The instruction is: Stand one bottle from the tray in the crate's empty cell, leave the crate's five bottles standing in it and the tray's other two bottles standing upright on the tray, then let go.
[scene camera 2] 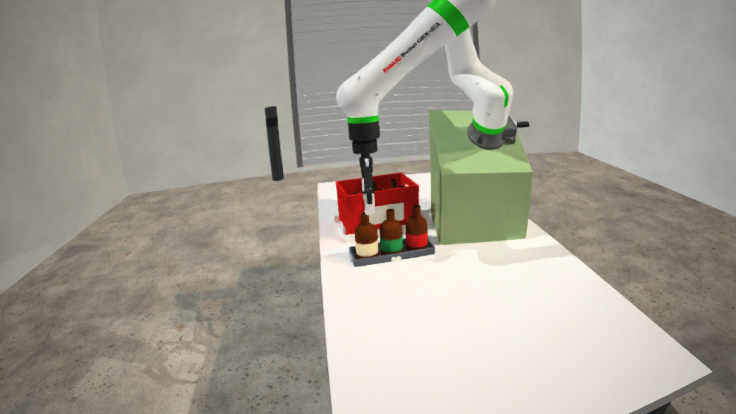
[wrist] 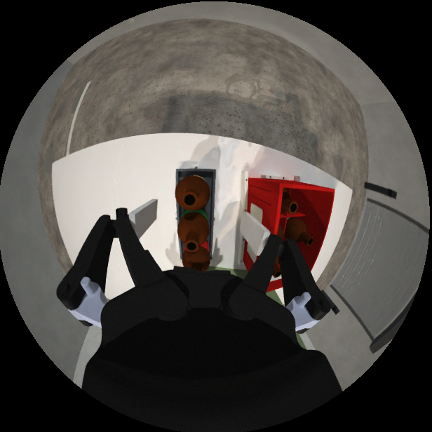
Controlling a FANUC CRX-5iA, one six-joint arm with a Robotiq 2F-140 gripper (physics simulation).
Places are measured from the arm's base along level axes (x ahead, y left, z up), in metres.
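Pixels of known places: gripper, fingertip midpoint: (scene camera 2: 368,205); arm's base, link origin: (scene camera 2: 486,135).
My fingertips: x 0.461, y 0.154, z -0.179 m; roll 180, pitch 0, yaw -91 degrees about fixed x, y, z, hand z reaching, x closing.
Ahead of a thing's pixels: the offset from my fingertips to its middle. "pt": to the spot under its first point. Level surfaces: height alone.
A cream-label bottle {0.016 m ahead, 0.018 m left, 0.095 m down} (scene camera 2: 366,233) (wrist: 192,187), a green-label bottle {0.066 m back, 0.007 m left, 0.095 m down} (scene camera 2: 391,229) (wrist: 193,226) and a red-label bottle {0.155 m back, 0.008 m right, 0.095 m down} (scene camera 2: 416,226) (wrist: 196,260) stand upright in a row on the dark tray {pt 0.010 m ahead, 0.065 m left, 0.165 m down} (scene camera 2: 370,261) (wrist: 213,200). The red crate {0.046 m back, 0.236 m right, 0.090 m down} (scene camera 2: 349,208) (wrist: 266,195) stands beside the tray, holding brown bottles {0.120 m back, 0.296 m right, 0.092 m down} (scene camera 2: 393,183) (wrist: 298,229); its walls and a finger hide part of the inside, and I cannot make out its empty cell. My gripper (scene camera 2: 368,205) (wrist: 199,214) is open and empty, pointing down above the cream-label end of the tray, its fingertips near bottle-top height.
The crate's near wall is close to one finger pad in the wrist view. A green block (scene camera 2: 483,205) carries the arm's base, to the right of the crate and tray. The white table's {0.178 m down} (scene camera 2: 437,319) left edge runs close past tray and crate.
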